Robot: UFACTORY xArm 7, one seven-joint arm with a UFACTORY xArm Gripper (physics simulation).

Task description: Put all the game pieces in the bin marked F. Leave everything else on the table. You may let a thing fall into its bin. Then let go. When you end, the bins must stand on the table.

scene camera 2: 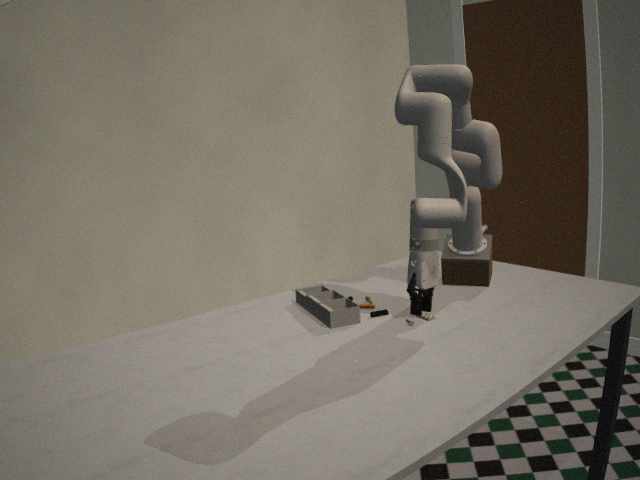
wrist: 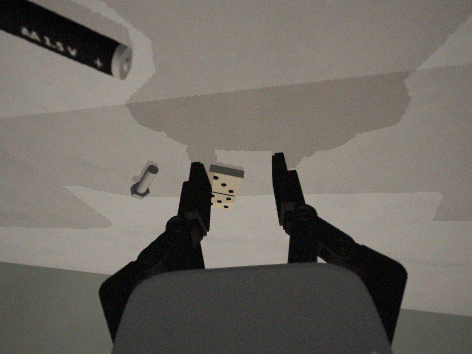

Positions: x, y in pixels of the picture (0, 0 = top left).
Scene:
my gripper: scene camera 2; wrist
grey three-part tray: scene camera 2 334, 310; not seen in the wrist view (out of frame)
same spot on my gripper: (wrist: 311, 237) = (scene camera 2: 424, 290)

